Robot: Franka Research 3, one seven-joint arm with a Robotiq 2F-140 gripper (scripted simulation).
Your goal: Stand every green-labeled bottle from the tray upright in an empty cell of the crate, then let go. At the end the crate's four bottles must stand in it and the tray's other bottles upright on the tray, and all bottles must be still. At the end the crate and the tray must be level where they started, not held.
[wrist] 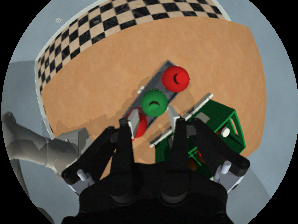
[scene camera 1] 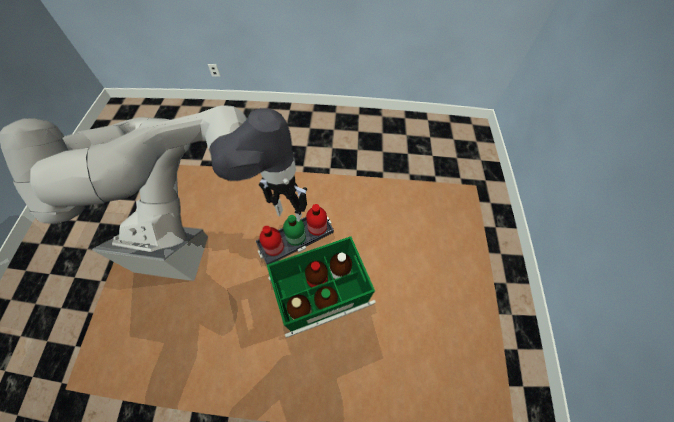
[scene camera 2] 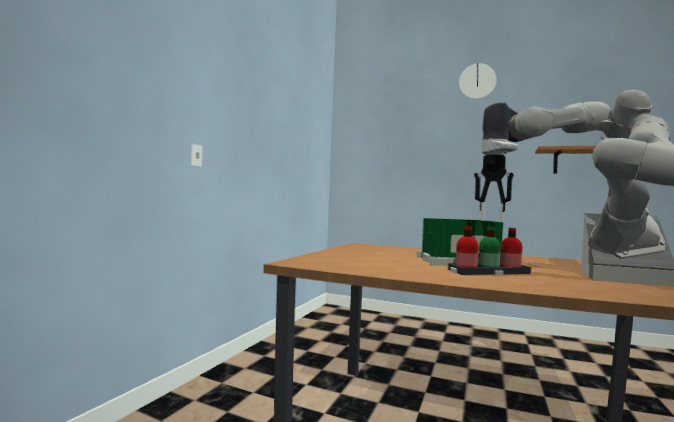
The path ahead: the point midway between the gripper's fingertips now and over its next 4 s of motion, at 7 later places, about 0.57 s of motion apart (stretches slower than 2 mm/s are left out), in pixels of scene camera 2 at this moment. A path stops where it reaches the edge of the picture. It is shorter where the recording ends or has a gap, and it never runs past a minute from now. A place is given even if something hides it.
The gripper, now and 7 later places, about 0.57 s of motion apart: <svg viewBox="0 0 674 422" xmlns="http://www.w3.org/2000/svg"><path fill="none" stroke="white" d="M491 220L491 223L491 229L491 232L491 233L491 233L492 229L492 225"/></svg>
